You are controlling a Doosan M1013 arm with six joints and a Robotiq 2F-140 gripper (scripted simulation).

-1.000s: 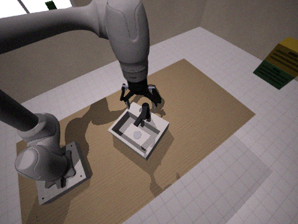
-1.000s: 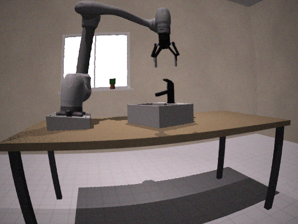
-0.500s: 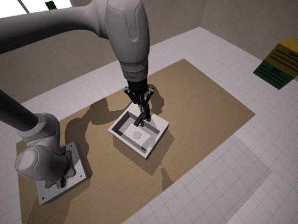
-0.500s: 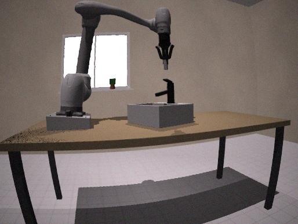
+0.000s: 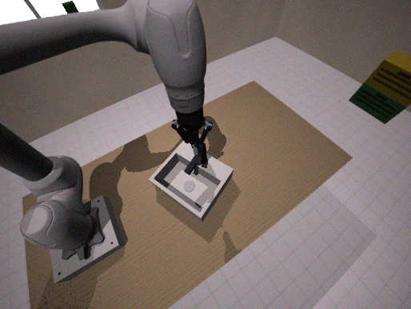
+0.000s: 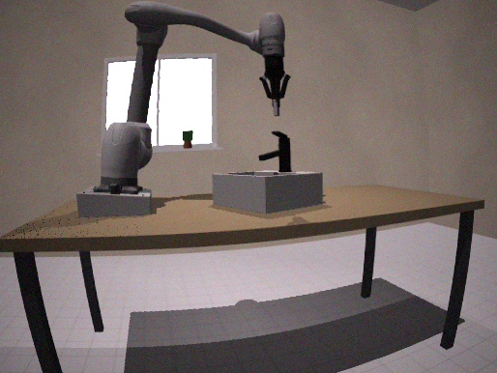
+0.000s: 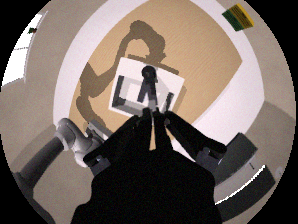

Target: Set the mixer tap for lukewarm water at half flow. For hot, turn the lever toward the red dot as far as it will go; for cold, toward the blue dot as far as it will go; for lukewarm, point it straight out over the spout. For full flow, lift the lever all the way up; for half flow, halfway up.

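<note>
Now: hand 3 cm short of the black mixer tap, 5 cm to the right of it and 15 cm above it. Round my hand: sink basin (6 cm behind, 2 cm to the left, 34 cm below).
</note>
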